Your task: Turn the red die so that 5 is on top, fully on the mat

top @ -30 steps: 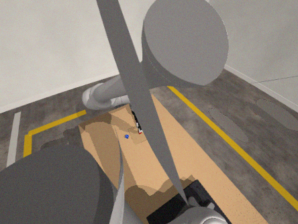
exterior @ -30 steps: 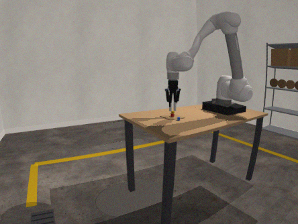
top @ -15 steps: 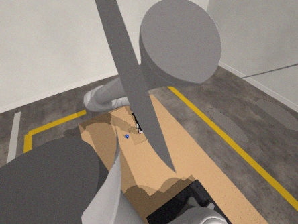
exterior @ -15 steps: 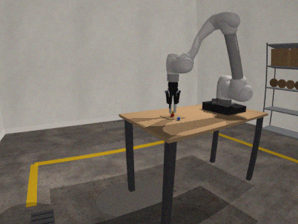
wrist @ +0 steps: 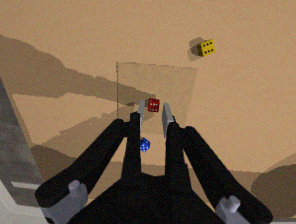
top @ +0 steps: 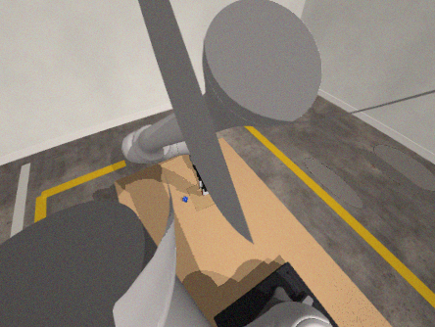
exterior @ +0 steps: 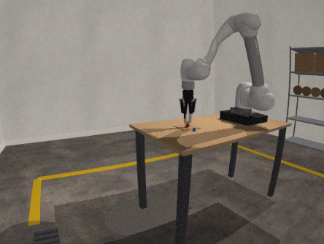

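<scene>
The red die lies 50 mm below my hand. Also, from my hand: tan mat (60 mm below); then yellow die (100 mm behind, 80 mm to the right, 50 mm below); then blue die (90 mm to the left, 50 mm below, 40 mm ahead).
</scene>
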